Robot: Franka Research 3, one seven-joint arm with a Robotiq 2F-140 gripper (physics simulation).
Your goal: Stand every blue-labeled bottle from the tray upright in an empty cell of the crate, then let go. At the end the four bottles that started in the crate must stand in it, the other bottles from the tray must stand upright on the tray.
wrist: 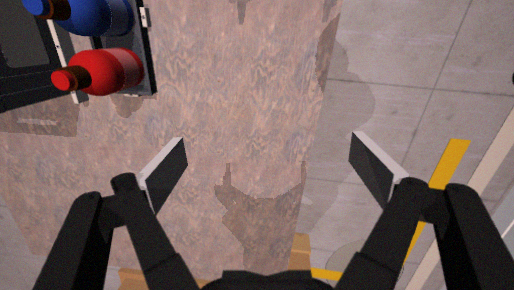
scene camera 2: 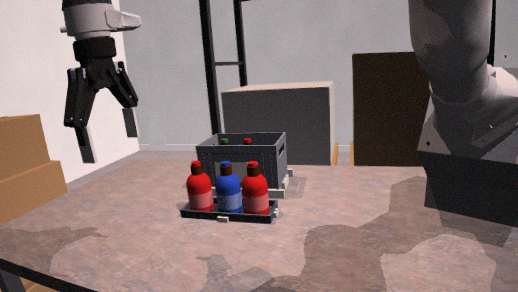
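A blue bottle (scene camera 2: pixel 229 188) (wrist: pixel 92 16) stands upright on the dark tray (scene camera 2: pixel 248 217) (wrist: pixel 148 65), in the scene view between a red bottle (scene camera 2: pixel 200 190) on its left and another red bottle (scene camera 2: pixel 255 191) on its right. One red bottle (wrist: pixel 105 71) shows whole at the tray's end in the wrist view. The grey crate (scene camera 2: pixel 241 150) stands behind the tray. A green cap (scene camera 2: pixel 224 141) and a red cap (scene camera 2: pixel 247 141) show inside it; its cells and other bottles are mostly hidden. My gripper (scene camera 2: pixel 109 142) (wrist: pixel 266 149) is open and empty, high above the table, left of the tray in the scene view.
The brown table (scene camera 2: pixel 150 250) (wrist: pixel 240 90) carries the crate and tray. Cardboard boxes (scene camera 2: pixel 25 175) are at the left in the scene view. A large grey box (scene camera 2: pixel 277 115) and a dark brown panel (scene camera 2: pixel 385 110) stand behind the table. The robot's base is at the right.
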